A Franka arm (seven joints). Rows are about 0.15 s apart.
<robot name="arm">
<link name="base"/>
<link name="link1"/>
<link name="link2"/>
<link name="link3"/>
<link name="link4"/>
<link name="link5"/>
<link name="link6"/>
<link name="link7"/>
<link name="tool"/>
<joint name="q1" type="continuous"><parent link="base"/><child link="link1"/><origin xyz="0.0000 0.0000 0.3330" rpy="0.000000 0.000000 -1.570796"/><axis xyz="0 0 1"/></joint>
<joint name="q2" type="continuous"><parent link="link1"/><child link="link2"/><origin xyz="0.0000 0.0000 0.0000" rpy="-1.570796 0.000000 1.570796"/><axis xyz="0 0 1"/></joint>
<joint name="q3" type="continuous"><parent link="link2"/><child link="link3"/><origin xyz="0.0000 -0.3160 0.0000" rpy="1.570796 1.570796 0.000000"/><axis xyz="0 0 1"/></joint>
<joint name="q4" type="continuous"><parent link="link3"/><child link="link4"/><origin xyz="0.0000 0.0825 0.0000" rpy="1.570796 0.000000 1.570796"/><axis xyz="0 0 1"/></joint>
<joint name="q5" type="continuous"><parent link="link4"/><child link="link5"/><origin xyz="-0.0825 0.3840 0.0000" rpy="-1.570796 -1.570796 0.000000"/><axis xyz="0 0 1"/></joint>
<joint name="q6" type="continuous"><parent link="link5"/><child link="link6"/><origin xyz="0.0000 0.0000 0.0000" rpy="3.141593 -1.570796 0.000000"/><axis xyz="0 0 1"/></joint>
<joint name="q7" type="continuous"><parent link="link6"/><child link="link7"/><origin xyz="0.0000 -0.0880 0.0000" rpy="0.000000 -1.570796 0.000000"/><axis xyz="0 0 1"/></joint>
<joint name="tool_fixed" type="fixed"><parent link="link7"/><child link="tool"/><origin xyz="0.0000 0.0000 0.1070" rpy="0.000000 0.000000 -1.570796"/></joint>
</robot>
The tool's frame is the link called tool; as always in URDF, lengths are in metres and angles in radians. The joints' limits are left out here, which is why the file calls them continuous.
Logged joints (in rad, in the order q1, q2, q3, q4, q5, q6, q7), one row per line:
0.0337 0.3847 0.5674 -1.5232 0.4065 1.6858 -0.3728
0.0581 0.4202 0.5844 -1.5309 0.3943 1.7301 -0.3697
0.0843 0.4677 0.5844 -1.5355 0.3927 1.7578 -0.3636
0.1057 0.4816 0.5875 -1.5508 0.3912 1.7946 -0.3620
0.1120 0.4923 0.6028 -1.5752 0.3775 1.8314 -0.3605
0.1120 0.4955 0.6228 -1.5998 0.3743 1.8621 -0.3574
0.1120 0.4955 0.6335 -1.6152 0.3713 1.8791 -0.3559
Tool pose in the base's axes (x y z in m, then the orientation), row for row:
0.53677 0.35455 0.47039 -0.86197 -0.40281 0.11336 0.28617
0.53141 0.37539 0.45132 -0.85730 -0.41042 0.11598 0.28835
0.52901 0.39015 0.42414 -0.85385 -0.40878 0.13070 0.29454
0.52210 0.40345 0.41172 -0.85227 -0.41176 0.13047 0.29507
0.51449 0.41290 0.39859 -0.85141 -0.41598 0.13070 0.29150
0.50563 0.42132 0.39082 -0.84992 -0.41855 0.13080 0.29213
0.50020 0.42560 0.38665 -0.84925 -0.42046 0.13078 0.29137
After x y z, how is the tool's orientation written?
As a quaternion, x y z w.
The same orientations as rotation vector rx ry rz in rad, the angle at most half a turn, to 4 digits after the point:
-2.3040 -1.0767 0.3030
-2.2890 -1.0958 0.3097
-2.2727 -1.0881 0.3479
-2.2679 -1.0957 0.3472
-2.2697 -1.1089 0.3484
-2.2650 -1.1154 0.3486
-2.2640 -1.1209 0.3487

